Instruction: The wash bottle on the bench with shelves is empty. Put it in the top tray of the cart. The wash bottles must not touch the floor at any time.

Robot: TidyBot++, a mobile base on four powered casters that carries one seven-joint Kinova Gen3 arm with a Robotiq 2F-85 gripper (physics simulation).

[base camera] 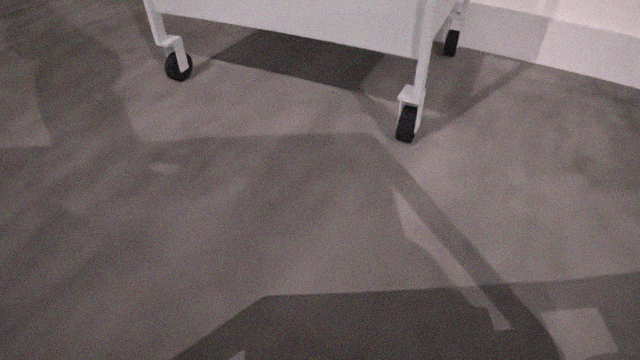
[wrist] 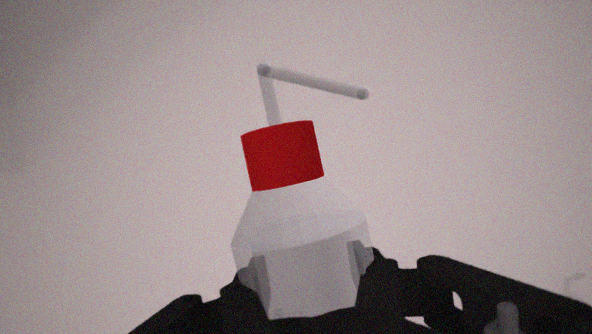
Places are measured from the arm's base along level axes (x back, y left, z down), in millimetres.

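Pixels of known places: gripper, fingertip midpoint: (wrist: 308, 266).
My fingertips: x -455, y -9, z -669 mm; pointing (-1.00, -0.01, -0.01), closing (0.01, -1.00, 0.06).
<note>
Behind a point stands the place of what it marks.
The wash bottle (wrist: 300, 225) {x -401, y -11, z -703 mm}, translucent white with a red cap and a bent grey spout, shows in the wrist view with its cap up and slightly tilted. My gripper (wrist: 308, 266) {x -455, y -9, z -669 mm} is shut on its body, one finger on each side; the bottle's lower end is hidden. The cart (base camera: 300, 22) {x -605, y 16, z 248 mm} stands at the top of the base camera view, where its white lower side panel, legs and black wheels show. Its top tray is not in that view. The gripper and bottle do not show in the base camera view.
The cart's nearest wheel (base camera: 407, 123) {x -525, y -123, z 357 mm} is right of centre, and another wheel (base camera: 178, 66) {x -730, y 237, z 365 mm} is at the left. A white wall (base camera: 590, 55) {x -733, y -520, z 357 mm} runs behind the cart at the upper right. Dark shadows lie across the grey floor (base camera: 280, 200) {x -430, y 46, z 397 mm}. A faint thin shape shows at the wrist view's right edge.
</note>
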